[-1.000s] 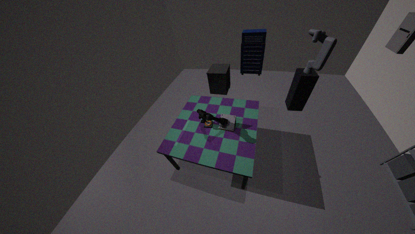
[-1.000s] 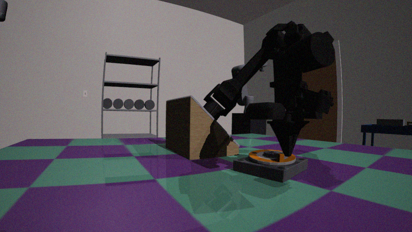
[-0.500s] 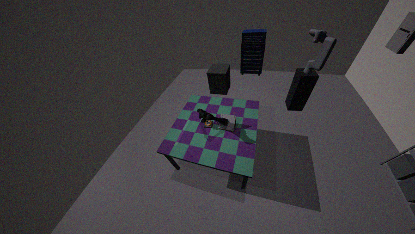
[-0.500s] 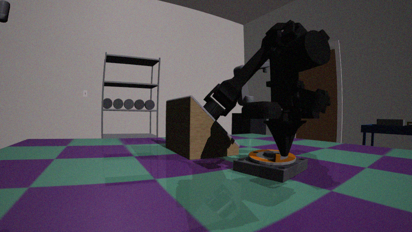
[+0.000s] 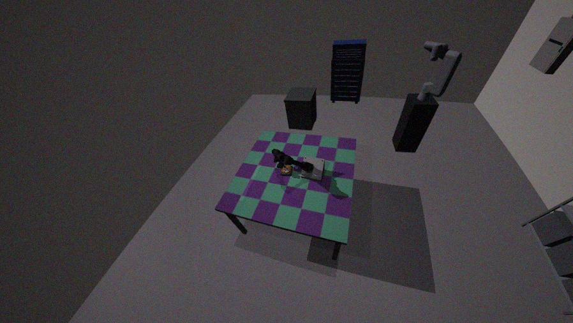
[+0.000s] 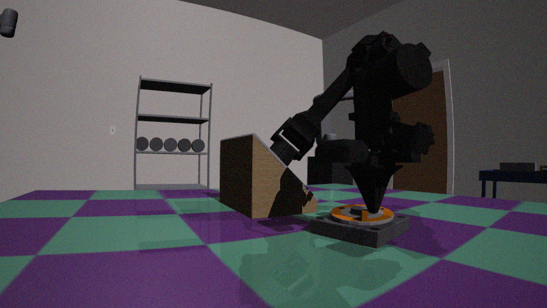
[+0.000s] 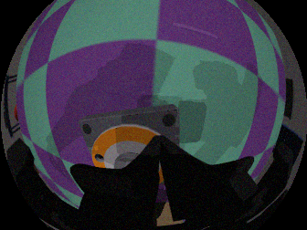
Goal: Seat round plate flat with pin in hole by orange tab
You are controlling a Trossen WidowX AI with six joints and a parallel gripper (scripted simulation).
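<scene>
The round plate lies 30 mm behind my gripper tip, 20 mm to the left of it and 10 mm below it. The rest, counted from my gripper tip: dark grey square base (40 mm behind, 30 mm to the left, 20 mm below).
</scene>
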